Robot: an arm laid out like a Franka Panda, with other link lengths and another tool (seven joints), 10 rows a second.
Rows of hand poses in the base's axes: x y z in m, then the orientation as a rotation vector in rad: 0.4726 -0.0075 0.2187 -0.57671 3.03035 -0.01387; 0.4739 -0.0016 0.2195 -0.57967 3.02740 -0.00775; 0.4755 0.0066 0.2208 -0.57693 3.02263 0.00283; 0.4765 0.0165 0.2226 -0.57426 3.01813 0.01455; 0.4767 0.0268 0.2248 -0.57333 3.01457 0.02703; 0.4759 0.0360 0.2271 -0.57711 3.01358 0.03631; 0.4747 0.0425 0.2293 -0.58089 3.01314 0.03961; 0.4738 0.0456 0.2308 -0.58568 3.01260 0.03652
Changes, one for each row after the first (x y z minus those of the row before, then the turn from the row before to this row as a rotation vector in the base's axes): 0.0013 0.0059 0.0008 0.00427 -0.00158 0.00237; 0.0016 0.0082 0.0013 0.00775 -0.00382 -0.00095; 0.0010 0.0099 0.0018 0.00844 -0.00336 -0.00092; 0.0002 0.0103 0.0022 0.00867 -0.00200 0.00010; -0.0008 0.0092 0.0023 0.00588 0.00092 0.00276; -0.0012 0.0065 0.0022 0.00196 0.00067 0.00255; -0.0009 0.0031 0.0015 -0.00215 -0.00011 0.00306
